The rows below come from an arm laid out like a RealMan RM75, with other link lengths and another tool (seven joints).
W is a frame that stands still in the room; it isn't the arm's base.
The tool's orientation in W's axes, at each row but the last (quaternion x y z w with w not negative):
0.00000 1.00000 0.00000 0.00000
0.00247 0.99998 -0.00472 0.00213
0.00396 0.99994 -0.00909 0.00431
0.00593 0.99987 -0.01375 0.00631
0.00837 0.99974 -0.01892 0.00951
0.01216 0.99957 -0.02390 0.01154
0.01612 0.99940 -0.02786 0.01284
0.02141 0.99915 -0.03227 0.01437
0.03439 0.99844 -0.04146 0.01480
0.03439 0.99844 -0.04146 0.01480
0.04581 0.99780 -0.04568 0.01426
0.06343 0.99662 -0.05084 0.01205
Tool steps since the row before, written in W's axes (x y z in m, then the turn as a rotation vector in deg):
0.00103 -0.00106 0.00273 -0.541 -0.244 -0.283
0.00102 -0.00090 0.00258 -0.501 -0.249 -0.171
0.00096 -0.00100 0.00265 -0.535 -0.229 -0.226
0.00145 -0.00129 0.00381 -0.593 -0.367 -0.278
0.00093 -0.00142 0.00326 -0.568 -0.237 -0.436
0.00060 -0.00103 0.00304 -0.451 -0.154 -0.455
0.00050 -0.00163 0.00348 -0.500 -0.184 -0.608
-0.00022 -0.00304 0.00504 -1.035 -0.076 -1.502
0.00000 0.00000 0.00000 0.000 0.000 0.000
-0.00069 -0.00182 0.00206 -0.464 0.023 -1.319
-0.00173 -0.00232 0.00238 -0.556 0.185 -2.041
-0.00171 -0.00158 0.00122 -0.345 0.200 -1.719
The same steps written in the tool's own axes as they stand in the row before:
-0.00103 -0.00106 -0.00273 0.541 -0.244 0.283
-0.00104 -0.00092 -0.00257 0.500 -0.250 0.171
-0.00099 -0.00104 -0.00262 0.535 -0.229 0.226
-0.00151 -0.00138 -0.00375 0.592 -0.366 0.281
-0.00102 -0.00153 -0.00319 0.572 -0.230 0.434
-0.00070 -0.00116 -0.00297 0.458 -0.143 0.452
-0.00064 -0.00180 -0.00337 0.510 -0.166 0.605
-0.00006 -0.00336 -0.00484 1.076 -0.025 1.475
0.00000 0.00000 0.00000 0.000 0.000 0.000
0.00050 -0.00203 -0.00192 0.507 0.098 1.300
0.00144 -0.00267 -0.00220 0.637 0.315 2.001
0.00146 -0.00190 -0.00108 0.420 0.325 1.683

